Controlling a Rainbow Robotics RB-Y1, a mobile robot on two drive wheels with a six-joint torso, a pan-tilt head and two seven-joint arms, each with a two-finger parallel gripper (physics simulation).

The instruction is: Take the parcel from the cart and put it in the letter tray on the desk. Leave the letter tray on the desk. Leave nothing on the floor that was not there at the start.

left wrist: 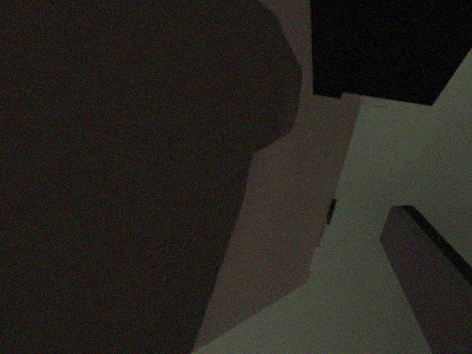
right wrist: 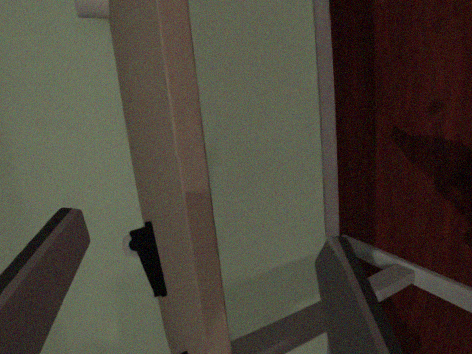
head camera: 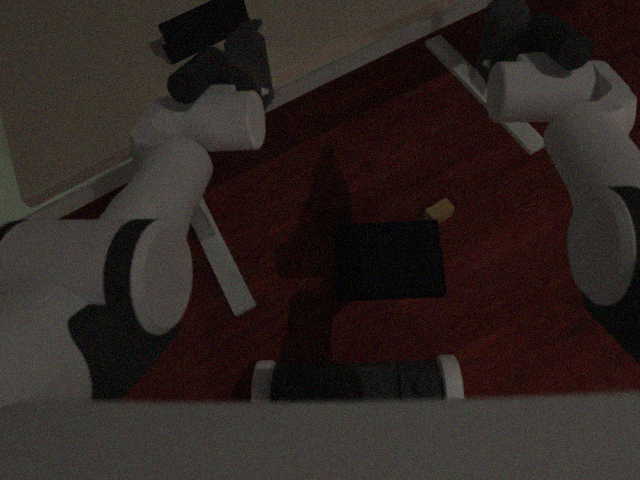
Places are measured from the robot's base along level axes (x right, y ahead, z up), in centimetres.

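Where they show: left gripper, fingertip midpoint: (left wrist: 259,232) (head camera: 262,57); right gripper, fingertip midpoint: (right wrist: 206,238) (head camera: 489,27); robot's base, origin of the base link: (head camera: 356,396).
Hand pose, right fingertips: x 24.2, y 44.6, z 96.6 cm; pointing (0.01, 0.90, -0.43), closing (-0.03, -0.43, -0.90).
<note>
Things, the pixels of their centre, and the offset from my right fingertips. "spot": a spot on its surface instead. Level surfaces: height alone.
- black box-like thing, body centre: (head camera: 204,26) dx -45.4, dy +4.2, dz +1.1 cm
- small yellowish block, body centre: (head camera: 438,212) dx +7.6, dy +16.4, dz -93.6 cm
- flat-looking black rectangle, surface spot: (head camera: 390,260) spot: dx -11.2, dy -2.5, dz -89.6 cm
- red floor, its level: dz -96.6 cm
- small black object, body centre: (right wrist: 142,261) dx -42.8, dy +31.3, dz +1.8 cm
The desk (head camera: 77,118) (left wrist: 280,200) (right wrist: 185,150) has a tan top, at the upper left of the head view. A black box-like thing (head camera: 204,31) (left wrist: 390,45) is there; I cannot tell if it is the letter tray. My left gripper (left wrist: 261,217) is open beside it; a large dark shape (left wrist: 125,175) hides one finger in the left wrist view. My right gripper (right wrist: 206,238) is open and empty, with the desk's edge in view between its fingers. A small yellowish block (head camera: 439,209) lies on the floor; I cannot tell if it is the parcel. No cart is recognisable.
A flat-looking black rectangle (head camera: 390,260) is beside the yellowish block. Pale foot bars (head camera: 227,268) (head camera: 522,135) (right wrist: 440,287) stick out over the red floor (head camera: 382,330). A small black object (right wrist: 148,257) is at the desk's edge. The green wall (right wrist: 260,125) is behind.
</note>
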